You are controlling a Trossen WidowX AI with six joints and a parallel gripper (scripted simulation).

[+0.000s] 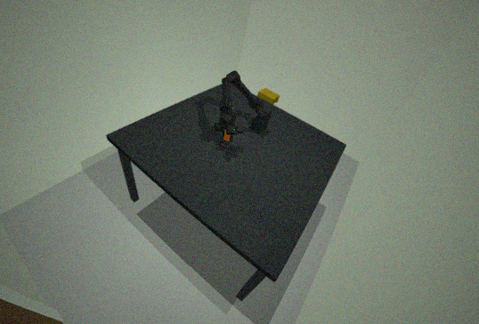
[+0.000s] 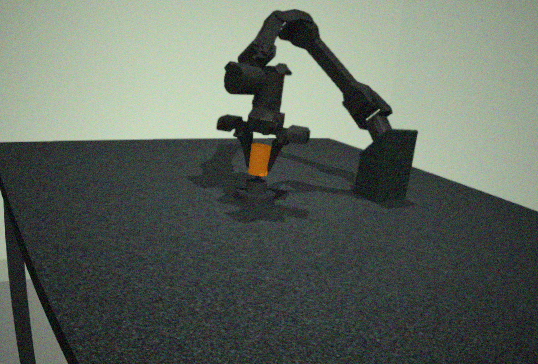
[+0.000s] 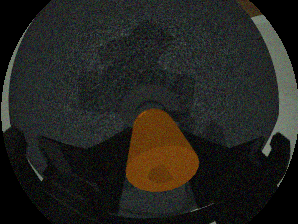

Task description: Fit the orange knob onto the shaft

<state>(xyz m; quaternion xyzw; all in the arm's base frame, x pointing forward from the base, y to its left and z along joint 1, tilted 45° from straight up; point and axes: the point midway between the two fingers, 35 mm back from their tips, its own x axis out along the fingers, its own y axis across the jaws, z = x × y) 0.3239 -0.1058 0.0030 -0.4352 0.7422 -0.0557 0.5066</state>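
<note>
My gripper tip is now 2 cm below the orange knob. Round my gripper tip: round dark pedestal: 4 cm below.
</note>
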